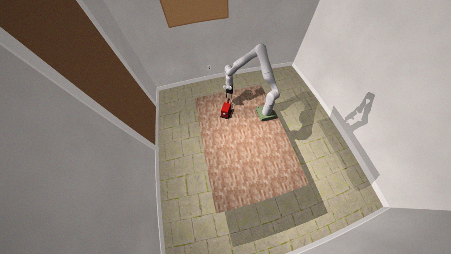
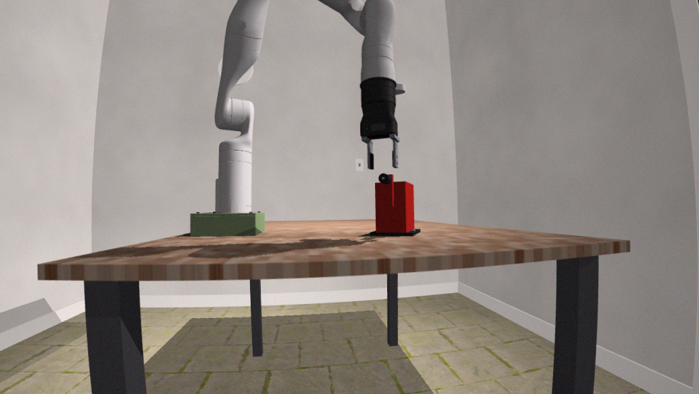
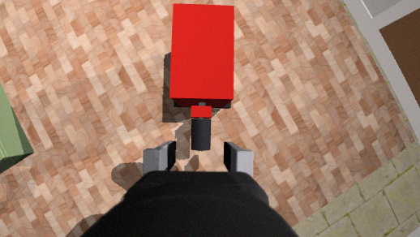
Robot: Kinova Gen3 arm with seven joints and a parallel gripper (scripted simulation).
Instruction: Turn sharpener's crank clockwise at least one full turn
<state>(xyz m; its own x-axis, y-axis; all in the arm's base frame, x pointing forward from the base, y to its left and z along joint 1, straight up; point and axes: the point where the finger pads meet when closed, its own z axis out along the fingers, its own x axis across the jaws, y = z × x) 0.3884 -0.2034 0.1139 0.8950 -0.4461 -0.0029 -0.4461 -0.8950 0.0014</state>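
Now: the dark handle 4 cm below my hand, 1 cm to the left of it and 1 cm ahead of it.
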